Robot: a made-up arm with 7 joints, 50 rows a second.
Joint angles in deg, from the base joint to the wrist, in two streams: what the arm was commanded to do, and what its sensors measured. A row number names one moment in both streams.
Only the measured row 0 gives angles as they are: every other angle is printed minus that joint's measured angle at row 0.
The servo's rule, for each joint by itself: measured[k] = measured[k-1] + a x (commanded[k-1-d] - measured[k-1]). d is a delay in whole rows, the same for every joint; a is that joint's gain. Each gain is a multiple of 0.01, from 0.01 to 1. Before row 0 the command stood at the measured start. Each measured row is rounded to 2 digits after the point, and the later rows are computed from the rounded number. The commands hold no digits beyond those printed.
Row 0, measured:
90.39, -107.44, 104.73, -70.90, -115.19, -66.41, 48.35
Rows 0 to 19, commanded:
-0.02, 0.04, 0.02, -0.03, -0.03, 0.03, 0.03
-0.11, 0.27, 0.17, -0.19, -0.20, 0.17, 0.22
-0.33, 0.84, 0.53, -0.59, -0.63, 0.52, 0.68
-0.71, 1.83, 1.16, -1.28, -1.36, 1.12, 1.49
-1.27, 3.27, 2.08, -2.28, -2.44, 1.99, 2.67
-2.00, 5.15, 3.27, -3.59, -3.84, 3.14, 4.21
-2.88, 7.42, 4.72, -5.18, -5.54, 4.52, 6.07
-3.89, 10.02, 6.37, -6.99, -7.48, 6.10, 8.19
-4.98, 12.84, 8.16, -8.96, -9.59, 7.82, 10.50
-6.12, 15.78, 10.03, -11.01, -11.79, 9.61, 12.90
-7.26, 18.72, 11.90, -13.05, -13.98, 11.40, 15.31
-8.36, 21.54, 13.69, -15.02, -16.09, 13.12, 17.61
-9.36, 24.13, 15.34, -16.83, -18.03, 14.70, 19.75
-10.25, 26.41, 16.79, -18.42, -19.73, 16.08, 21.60
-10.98, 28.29, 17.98, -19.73, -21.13, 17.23, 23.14
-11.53, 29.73, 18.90, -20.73, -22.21, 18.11, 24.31
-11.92, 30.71, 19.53, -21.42, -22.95, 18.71, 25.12
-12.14, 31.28, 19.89, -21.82, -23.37, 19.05, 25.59
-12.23, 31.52, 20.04, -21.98, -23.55, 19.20, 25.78
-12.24, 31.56, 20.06, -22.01, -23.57, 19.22, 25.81
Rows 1 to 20, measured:
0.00, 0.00, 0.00, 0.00, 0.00, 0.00, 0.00
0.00, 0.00, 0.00, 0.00, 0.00, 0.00, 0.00
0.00, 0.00, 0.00, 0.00, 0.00, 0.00, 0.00
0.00, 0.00, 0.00, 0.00, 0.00, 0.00, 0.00
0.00, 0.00, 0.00, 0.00, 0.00, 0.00, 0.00
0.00, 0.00, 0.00, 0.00, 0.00, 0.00, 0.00
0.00, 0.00, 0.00, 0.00, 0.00, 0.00, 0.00
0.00, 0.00, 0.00, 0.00, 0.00, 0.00, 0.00
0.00, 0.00, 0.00, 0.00, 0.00, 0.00, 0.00
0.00, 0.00, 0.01, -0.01, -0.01, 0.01, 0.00
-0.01, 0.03, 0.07, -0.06, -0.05, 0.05, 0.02
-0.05, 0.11, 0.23, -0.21, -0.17, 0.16, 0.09
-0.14, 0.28, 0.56, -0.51, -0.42, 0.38, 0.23
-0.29, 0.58, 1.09, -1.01, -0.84, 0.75, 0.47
-0.51, 1.04, 1.85, -1.73, -1.47, 1.30, 0.84
-0.82, 1.68, 2.85, -2.70, -2.32, 2.04, 1.36
-1.22, 2.51, 4.08, -3.90, -3.40, 2.97, 2.04
-1.71, 3.54, 5.51, -5.32, -4.70, 4.09, 2.89
-2.28, 4.76, 7.09, -6.91, -6.19, 5.36, 3.89
-2.93, 6.16, 8.77, -8.63, -7.83, 6.75, 5.03
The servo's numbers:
d 9
a 0.13 0.10 0.35 0.28 0.21 0.23 0.10

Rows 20 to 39, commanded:
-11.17, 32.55, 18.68, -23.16, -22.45, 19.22, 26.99
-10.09, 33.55, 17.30, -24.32, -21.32, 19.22, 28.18
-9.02, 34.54, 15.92, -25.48, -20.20, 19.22, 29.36
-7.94, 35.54, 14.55, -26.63, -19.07, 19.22, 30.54
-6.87, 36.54, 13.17, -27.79, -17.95, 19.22, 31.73
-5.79, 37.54, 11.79, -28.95, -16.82, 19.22, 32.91
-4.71, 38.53, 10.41, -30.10, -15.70, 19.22, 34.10
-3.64, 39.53, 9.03, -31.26, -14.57, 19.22, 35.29
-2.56, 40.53, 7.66, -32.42, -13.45, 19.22, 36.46
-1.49, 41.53, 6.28, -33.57, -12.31, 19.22, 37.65
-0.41, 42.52, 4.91, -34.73, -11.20, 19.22, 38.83
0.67, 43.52, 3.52, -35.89, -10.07, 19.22, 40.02
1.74, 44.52, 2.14, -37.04, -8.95, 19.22, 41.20
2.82, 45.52, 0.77, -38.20, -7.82, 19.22, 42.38
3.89, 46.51, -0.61, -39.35, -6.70, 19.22, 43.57
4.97, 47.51, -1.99, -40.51, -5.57, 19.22, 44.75
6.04, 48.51, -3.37, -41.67, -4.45, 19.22, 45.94
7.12, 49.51, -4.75, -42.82, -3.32, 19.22, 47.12
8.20, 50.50, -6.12, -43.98, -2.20, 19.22, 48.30
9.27, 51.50, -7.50, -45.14, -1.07, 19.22, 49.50
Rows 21 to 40, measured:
-3.64, 7.70, 10.49, -10.42, -9.56, 8.22, 6.29
-4.38, 9.34, 12.19, -12.21, -11.34, 9.71, 7.64
-5.14, 11.05, 13.80, -13.95, -13.10, 11.18, 9.04
-5.90, 12.77, 15.26, -15.57, -14.79, 12.57, 10.45
-6.63, 14.47, 16.53, -17.01, -16.35, 13.84, 11.84
-7.32, 16.09, 17.58, -18.24, -17.74, 14.96, 13.17
-7.95, 17.61, 18.39, -19.24, -18.92, 15.90, 14.41
-8.51, 19.00, 18.97, -20.01, -19.89, 16.66, 15.55
-8.99, 20.26, 19.35, -20.57, -20.66, 17.25, 16.58
-9.27, 21.49, 19.12, -21.30, -21.04, 17.70, 17.62
-9.38, 22.70, 18.48, -22.15, -21.10, 18.05, 18.68
-9.33, 23.88, 17.58, -23.08, -20.91, 18.32, 19.75
-9.15, 25.05, 16.52, -24.07, -20.52, 18.53, 20.83
-8.85, 26.20, 15.35, -25.11, -19.98, 18.69, 21.92
-8.45, 27.33, 14.10, -26.19, -19.32, 18.81, 23.02
-7.96, 28.45, 12.81, -27.28, -18.56, 18.90, 24.13
-7.40, 29.56, 11.49, -28.39, -17.72, 18.97, 25.25
-6.77, 30.66, 10.15, -29.52, -16.82, 19.03, 26.37
-6.08, 31.75, 8.80, -30.65, -15.87, 19.07, 27.50
-5.34, 32.83, 7.44, -31.79, -14.89, 19.10, 28.63

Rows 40 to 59, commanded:
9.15, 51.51, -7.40, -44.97, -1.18, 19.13, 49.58
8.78, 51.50, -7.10, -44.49, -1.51, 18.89, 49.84
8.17, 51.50, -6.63, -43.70, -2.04, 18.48, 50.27
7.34, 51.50, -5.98, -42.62, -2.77, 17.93, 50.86
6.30, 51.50, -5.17, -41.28, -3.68, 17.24, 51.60
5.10, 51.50, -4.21, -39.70, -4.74, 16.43, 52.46
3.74, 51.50, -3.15, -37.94, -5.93, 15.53, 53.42
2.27, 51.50, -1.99, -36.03, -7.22, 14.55, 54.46
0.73, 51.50, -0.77, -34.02, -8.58, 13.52, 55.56
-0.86, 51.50, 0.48, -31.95, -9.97, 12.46, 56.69
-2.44, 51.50, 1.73, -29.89, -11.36, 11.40, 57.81
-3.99, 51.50, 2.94, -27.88, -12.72, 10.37, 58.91
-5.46, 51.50, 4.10, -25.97, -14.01, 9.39, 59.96
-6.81, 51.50, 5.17, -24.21, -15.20, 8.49, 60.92
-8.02, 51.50, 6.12, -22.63, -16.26, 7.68, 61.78
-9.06, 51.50, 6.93, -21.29, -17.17, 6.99, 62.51
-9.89, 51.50, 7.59, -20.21, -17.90, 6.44, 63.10
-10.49, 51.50, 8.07, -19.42, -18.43, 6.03, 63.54
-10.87, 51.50, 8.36, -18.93, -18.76, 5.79, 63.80
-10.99, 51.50, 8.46, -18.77, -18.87, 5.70, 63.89
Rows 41 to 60, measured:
-4.56, 33.90, 6.07, -32.94, -13.88, 19.13, 29.77
-3.74, 34.96, 4.69, -34.09, -12.84, 19.15, 30.91
-2.89, 36.02, 3.32, -35.24, -11.79, 19.17, 32.06
-2.01, 37.07, 1.94, -36.39, -10.72, 19.18, 33.21
-1.10, 38.11, 0.56, -37.54, -9.64, 19.19, 34.36
-0.17, 39.15, -0.82, -38.70, -8.55, 19.20, 35.52
0.78, 40.19, -2.20, -39.85, -7.45, 19.20, 36.68
1.74, 41.22, -3.57, -41.01, -6.35, 19.20, 37.84
2.72, 42.25, -4.95, -42.17, -5.24, 19.20, 39.01
3.56, 43.18, -5.81, -42.95, -4.39, 19.18, 40.07
4.24, 44.01, -6.26, -43.38, -3.79, 19.11, 41.05
4.75, 44.76, -6.39, -43.47, -3.42, 18.97, 41.97
5.09, 45.43, -6.25, -43.23, -3.28, 18.73, 42.86
5.25, 46.04, -5.87, -42.68, -3.36, 18.39, 43.73
5.23, 46.59, -5.29, -41.85, -3.65, 17.94, 44.60
5.04, 47.08, -4.54, -40.76, -4.13, 17.39, 45.48
4.68, 47.52, -3.65, -39.44, -4.78, 16.74, 46.38
4.17, 47.92, -2.64, -37.92, -5.58, 16.00, 47.30
3.52, 48.28, -1.55, -36.25, -6.50, 15.19, 48.24
2.75, 48.60, -0.40, -34.47, -7.52, 14.32, 49.20

